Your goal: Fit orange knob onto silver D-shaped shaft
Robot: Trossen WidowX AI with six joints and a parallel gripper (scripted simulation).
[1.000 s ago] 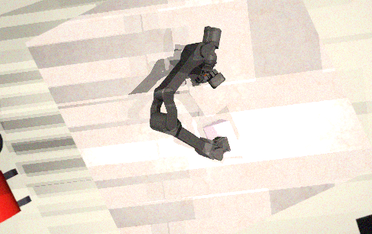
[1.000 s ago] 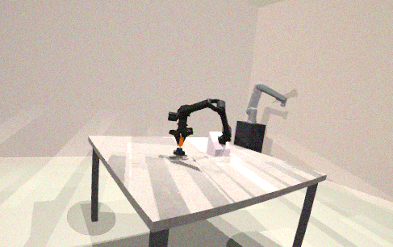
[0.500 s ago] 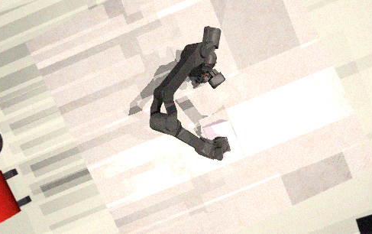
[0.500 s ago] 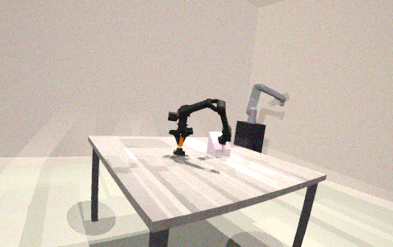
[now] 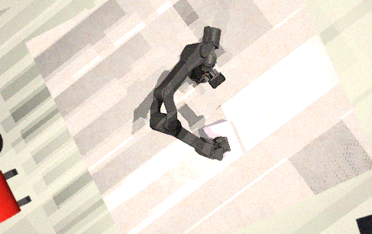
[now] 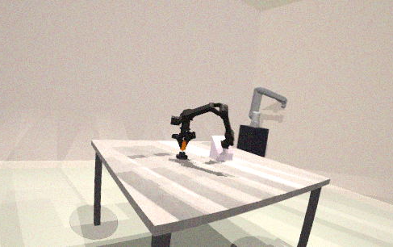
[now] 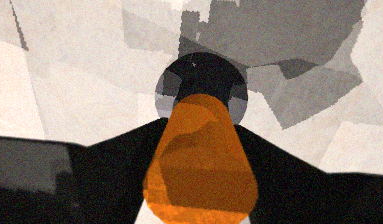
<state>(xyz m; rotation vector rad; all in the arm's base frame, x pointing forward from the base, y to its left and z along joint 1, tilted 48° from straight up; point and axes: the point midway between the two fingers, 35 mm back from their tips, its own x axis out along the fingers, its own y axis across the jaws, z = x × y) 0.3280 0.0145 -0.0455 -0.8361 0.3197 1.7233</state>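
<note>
My gripper tip is now 4 cm above the dark round pedestal. From my gripper tip the other things lie so: orange knob (3 cm above).
</note>
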